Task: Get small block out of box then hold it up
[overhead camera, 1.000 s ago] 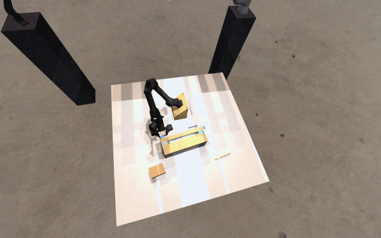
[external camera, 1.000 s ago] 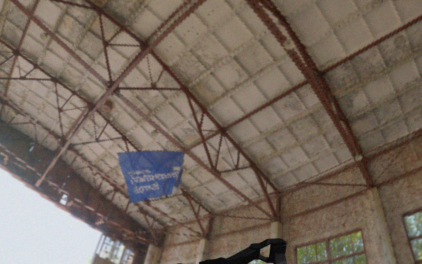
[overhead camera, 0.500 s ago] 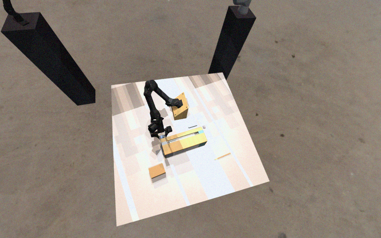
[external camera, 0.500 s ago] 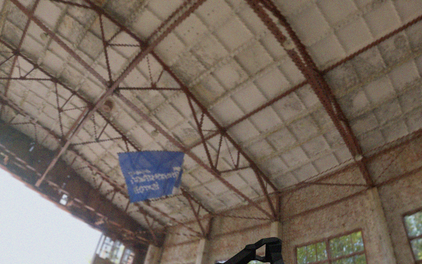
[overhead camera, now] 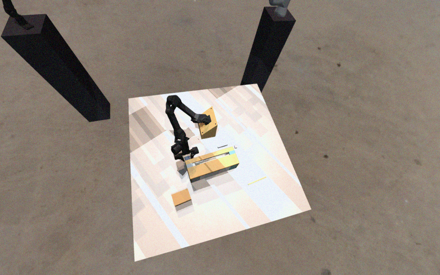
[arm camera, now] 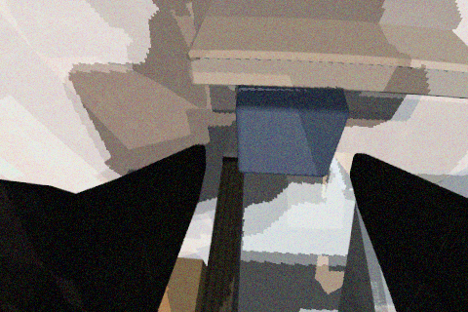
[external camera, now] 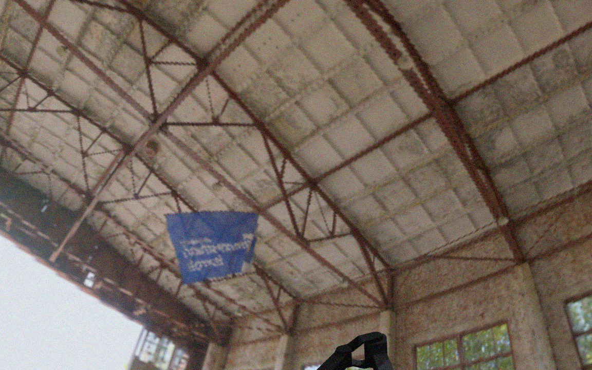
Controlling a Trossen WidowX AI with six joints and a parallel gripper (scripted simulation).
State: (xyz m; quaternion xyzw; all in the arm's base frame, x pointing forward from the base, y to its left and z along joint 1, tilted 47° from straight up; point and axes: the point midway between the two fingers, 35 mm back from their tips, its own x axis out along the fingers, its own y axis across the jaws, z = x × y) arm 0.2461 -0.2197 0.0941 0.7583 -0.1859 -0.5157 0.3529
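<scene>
Now: gripper tip 20 mm past the blue block and 10 mm above it. The rest, counted from my gripper tip: wooden box 50 mm ahead, 170 mm to the left, 40 mm above; flat tan tile 270 mm ahead, 100 mm to the right; thin stick 280 mm ahead, 500 mm to the left, 20 mm below.
</scene>
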